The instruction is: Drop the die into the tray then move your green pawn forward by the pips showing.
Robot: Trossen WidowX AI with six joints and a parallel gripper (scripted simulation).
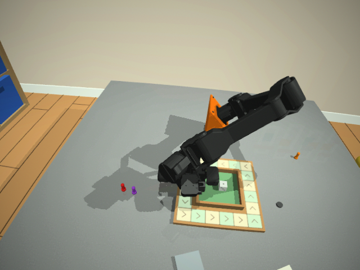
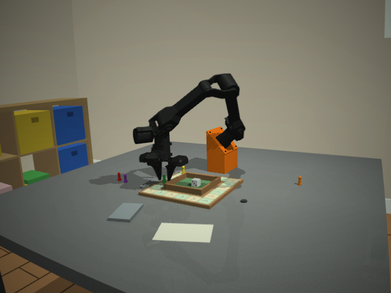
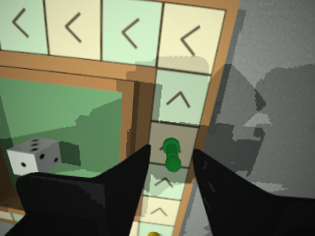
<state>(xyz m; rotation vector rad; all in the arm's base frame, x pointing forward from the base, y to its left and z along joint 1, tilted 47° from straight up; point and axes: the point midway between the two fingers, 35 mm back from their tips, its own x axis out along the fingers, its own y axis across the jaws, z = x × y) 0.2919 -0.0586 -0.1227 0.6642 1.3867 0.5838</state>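
My gripper tip is right at the green pawn. Also, from my gripper tip: purple pawn 180 mm to the right, 20 mm ahead, 10 mm below; white die 130 mm to the left, 20 mm behind; yellow pawn 140 mm behind, 10 mm to the left.
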